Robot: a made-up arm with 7 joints.
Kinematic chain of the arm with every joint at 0, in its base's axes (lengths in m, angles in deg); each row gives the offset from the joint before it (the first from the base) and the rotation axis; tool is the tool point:
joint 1: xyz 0 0 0.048 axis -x
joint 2: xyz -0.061 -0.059 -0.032 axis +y
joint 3: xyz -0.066 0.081 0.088 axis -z
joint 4: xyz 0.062 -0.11 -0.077 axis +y
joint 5: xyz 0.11 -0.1 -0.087 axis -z
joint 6: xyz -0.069 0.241 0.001 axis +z
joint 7: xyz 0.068 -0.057 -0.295 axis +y
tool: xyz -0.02 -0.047 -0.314
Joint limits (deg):
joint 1: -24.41..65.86
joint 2: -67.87..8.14
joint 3: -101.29..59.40
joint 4: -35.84..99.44
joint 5: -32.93..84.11
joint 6: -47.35..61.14
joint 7: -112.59..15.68
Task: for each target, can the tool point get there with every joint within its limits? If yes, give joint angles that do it. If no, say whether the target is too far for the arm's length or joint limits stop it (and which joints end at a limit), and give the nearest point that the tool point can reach.
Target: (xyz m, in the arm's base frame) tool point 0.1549 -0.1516 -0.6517
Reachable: yes | joints 34.91 -2.57 -89.21 3.49 38.23 -23.18 -39.67
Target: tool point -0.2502 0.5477 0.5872
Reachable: no: joint limits stop it (at a limit: joint 1, joint 2, joint 4, joint 6, joint 7) | nearest point -0.1376 0.5828 0.5629 | short by 0.120 m
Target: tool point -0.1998 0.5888 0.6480
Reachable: no: joint limits stop it (at a limit: joint 1, joint 2, joint 4, joint 6, joint 7) | nearest point -0.1230 0.5858 0.6012 | short by 0.090 m
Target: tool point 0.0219 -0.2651 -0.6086
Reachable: yes | joints -1.83 -56.35 16.13 85.29 58.86 0.13 -91.14
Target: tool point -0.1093 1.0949 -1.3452
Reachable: no: too far | nearest point -0.0332 0.5948 -0.7088 | short by 0.813 m
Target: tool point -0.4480 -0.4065 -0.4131
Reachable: yes | joints 46.17 -2.71 29.12 45.20 -10.85 -29.53 -25.39
